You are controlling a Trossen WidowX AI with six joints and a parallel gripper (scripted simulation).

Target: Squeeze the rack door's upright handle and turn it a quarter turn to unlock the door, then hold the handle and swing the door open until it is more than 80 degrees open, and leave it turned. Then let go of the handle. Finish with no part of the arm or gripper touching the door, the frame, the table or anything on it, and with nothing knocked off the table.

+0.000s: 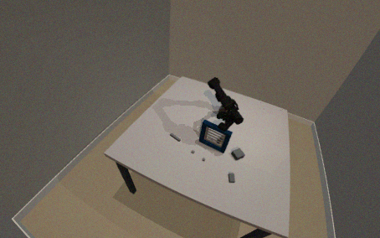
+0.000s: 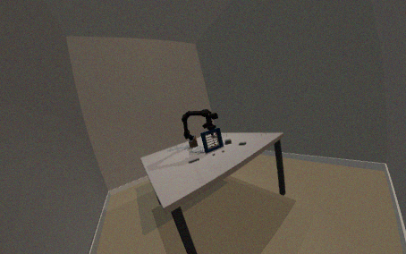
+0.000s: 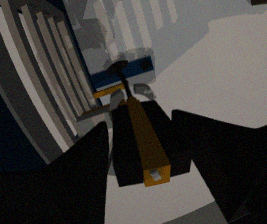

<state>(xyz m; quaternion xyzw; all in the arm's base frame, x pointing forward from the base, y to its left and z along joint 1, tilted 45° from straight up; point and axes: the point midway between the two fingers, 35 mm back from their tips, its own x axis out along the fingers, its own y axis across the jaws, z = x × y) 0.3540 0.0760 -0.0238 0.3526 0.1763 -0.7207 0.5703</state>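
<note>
Right now the upright handle is 20 mm below my gripper tip. Also, from my gripper tip: grey block (70 mm ahead, 150 mm to the left, 130 mm below); grey bar (110 mm ahead, 350 mm to the right, 140 mm below).
</note>
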